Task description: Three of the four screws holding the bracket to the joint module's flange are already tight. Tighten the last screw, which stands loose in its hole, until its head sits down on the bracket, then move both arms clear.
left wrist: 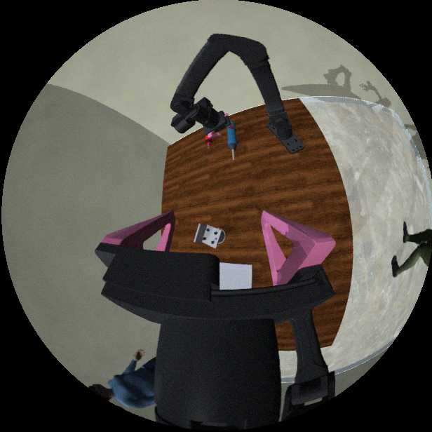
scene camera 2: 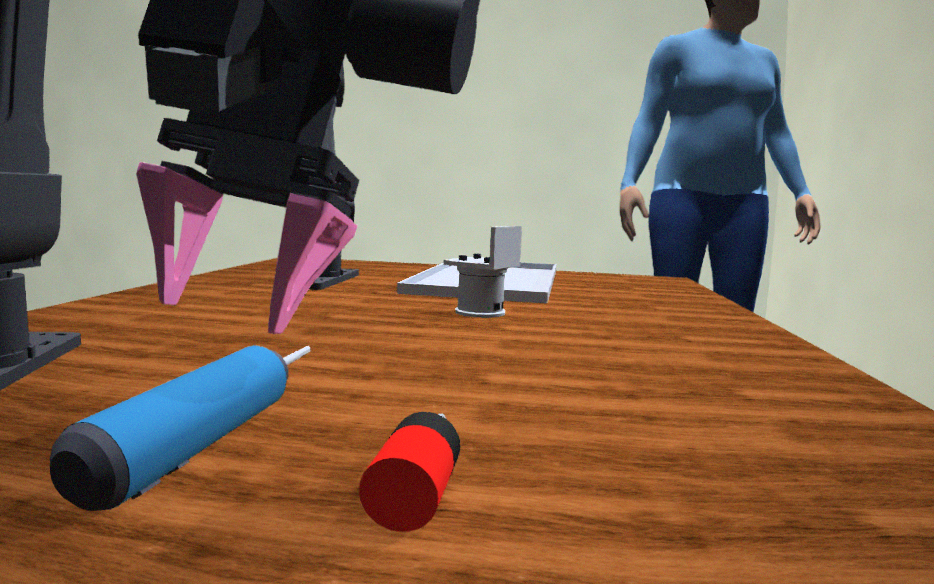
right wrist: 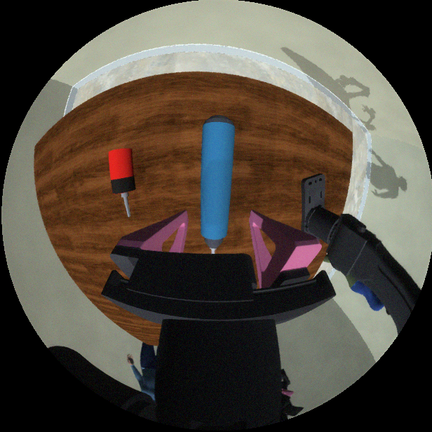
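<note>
The bracket sits on the grey joint module. Several dark screw heads show on it in the left wrist view; their heights cannot be told. Three show in scene camera 2. A blue electric screwdriver lies on the table, its bit toward the module's end. My right gripper is partly open and empty, above the bit end of the blue screwdriver. My left gripper is wide open and empty, high above the bracket's end of the table.
A red and black screwdriver lies beside the blue one. A pale tray stands behind the module. The right arm's base is near the table's edge. A person stands beyond the table.
</note>
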